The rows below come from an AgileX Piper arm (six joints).
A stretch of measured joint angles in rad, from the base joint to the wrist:
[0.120 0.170 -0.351 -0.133 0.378 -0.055]
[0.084 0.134 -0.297 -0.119 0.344 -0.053]
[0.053 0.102 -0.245 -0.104 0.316 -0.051]
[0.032 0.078 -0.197 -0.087 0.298 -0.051]
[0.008 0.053 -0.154 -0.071 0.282 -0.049]
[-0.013 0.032 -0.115 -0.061 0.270 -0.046]
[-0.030 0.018 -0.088 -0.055 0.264 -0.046]
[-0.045 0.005 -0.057 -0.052 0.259 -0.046]
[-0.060 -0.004 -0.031 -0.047 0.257 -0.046]
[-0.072 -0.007 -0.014 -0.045 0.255 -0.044]
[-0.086 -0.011 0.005 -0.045 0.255 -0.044]
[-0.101 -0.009 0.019 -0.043 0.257 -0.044]
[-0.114 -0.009 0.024 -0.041 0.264 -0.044]
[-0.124 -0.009 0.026 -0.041 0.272 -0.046]
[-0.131 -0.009 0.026 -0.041 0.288 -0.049]
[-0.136 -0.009 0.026 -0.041 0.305 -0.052]
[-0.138 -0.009 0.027 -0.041 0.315 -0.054]
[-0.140 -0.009 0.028 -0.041 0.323 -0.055]
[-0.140 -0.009 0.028 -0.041 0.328 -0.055]
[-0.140 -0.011 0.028 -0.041 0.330 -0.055]
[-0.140 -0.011 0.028 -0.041 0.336 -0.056]
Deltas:
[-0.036 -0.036 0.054 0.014 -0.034 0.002]
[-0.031 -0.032 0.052 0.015 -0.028 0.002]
[-0.021 -0.024 0.048 0.017 -0.018 0.000]
[-0.024 -0.025 0.043 0.016 -0.016 0.002]
[-0.021 -0.021 0.039 0.010 -0.012 0.003]
[-0.017 -0.014 0.027 0.006 -0.006 0.000]
[-0.015 -0.013 0.031 0.003 -0.005 0.000]
[-0.015 -0.009 0.026 0.005 -0.002 0.000]
[-0.012 -0.003 0.017 0.002 -0.002 0.002]
[-0.014 -0.004 0.019 0.000 0.000 0.000]
[-0.015 0.002 0.014 0.002 0.002 0.000]
[-0.013 0.000 0.005 0.002 0.007 0.000]
[-0.010 0.000 0.002 0.000 0.008 -0.002]
[-0.007 0.000 0.000 0.000 0.016 -0.003]
[-0.005 0.000 0.000 0.000 0.017 -0.003]
[-0.002 0.000 0.001 0.000 0.010 -0.002]
[-0.002 0.000 0.001 0.000 0.008 -0.001]
[0.000 0.000 0.000 0.000 0.005 0.000]
[0.000 -0.002 0.000 0.000 0.002 0.000]
[0.000 0.000 0.000 0.000 0.006 -0.001]

